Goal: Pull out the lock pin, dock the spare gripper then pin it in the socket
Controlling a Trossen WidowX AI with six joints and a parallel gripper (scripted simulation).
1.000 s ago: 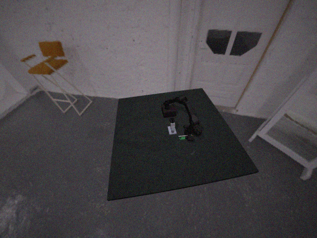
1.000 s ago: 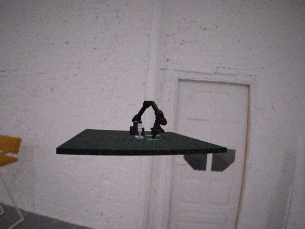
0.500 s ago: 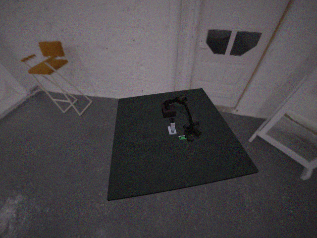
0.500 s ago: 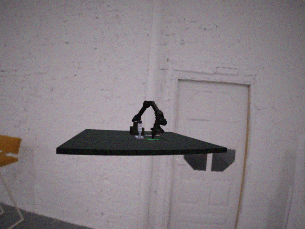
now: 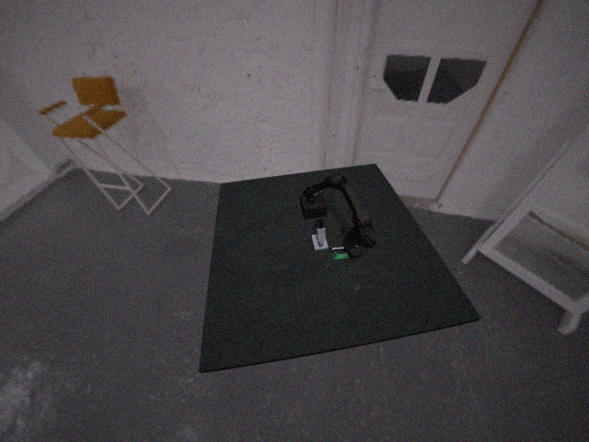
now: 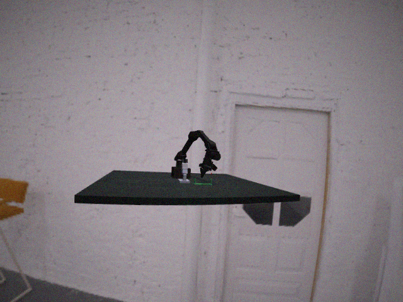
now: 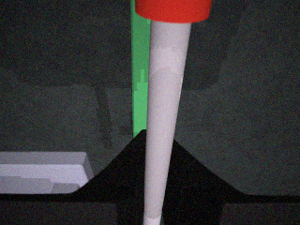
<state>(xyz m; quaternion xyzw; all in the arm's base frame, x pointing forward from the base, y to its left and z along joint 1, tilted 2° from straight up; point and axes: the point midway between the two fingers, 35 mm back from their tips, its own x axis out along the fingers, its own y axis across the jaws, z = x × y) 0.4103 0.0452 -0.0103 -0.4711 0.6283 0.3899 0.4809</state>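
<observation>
Right now the green holder is 1 cm ahead of my gripper tip, 1 cm to the left of it and 3 cm below it. Also, from my gripper tip: mount 13 cm behind, 9 cm to the right.
</observation>
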